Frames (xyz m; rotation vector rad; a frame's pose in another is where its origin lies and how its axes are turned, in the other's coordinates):
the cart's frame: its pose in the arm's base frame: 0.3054 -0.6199 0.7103 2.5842 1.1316 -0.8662
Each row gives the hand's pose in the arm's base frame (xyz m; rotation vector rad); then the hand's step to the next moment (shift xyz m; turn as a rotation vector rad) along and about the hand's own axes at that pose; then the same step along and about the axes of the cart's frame.
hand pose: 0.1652 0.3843 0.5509 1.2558 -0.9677 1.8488
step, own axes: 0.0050 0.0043 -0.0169 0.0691 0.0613 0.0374
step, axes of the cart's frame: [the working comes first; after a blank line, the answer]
step, axes of the arm's base frame: -0.0124 0.0132 -0.0004 -0.0564 -0.0529 0.0629

0.0016 -0.0181 0.0006 -0.0992 -0.0078 -0.0058
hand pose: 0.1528 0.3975 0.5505 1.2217 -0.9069 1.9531
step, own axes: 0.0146 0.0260 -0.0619 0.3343 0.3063 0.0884
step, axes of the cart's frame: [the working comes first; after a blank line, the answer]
step, axes of the arm's base frame: -0.0552 0.0390 -0.0122 -0.3242 -0.1851 0.2721

0.0012 -0.0661 0.0188 -0.4456 -0.1215 -0.0072
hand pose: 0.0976 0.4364 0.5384 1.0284 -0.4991 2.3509
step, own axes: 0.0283 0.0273 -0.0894 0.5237 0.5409 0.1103
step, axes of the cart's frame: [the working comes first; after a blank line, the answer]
step, axes of the arm's base frame: -0.0828 0.0334 -0.0395 -0.5599 -0.3240 0.4007

-0.0012 -0.0806 0.0552 -0.7319 -0.2029 0.0455
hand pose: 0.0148 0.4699 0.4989 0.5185 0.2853 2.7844
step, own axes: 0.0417 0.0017 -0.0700 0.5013 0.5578 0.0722
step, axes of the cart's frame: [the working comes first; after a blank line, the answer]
step, axes of the arm's base frame: -0.0641 0.0020 -0.0503 -0.5585 -0.3522 0.3628

-0.0039 -0.0447 0.0680 -0.7264 -0.1803 0.0867
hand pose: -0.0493 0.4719 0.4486 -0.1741 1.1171 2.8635
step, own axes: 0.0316 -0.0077 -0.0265 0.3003 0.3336 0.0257
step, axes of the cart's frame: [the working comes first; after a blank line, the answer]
step, axes of the arm's base frame: -0.0284 -0.0118 -0.0286 -0.3331 -0.2225 0.2041

-0.0058 -0.0107 0.0401 -0.4337 -0.0983 0.0664
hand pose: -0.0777 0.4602 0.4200 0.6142 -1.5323 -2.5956
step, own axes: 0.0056 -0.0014 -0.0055 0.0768 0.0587 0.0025
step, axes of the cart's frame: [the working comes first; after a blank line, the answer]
step, axes of the arm's base frame: -0.0029 -0.0053 -0.0052 -0.0799 -0.0469 0.0278

-0.0017 0.0018 0.0076 -0.0877 -0.0268 0.0306
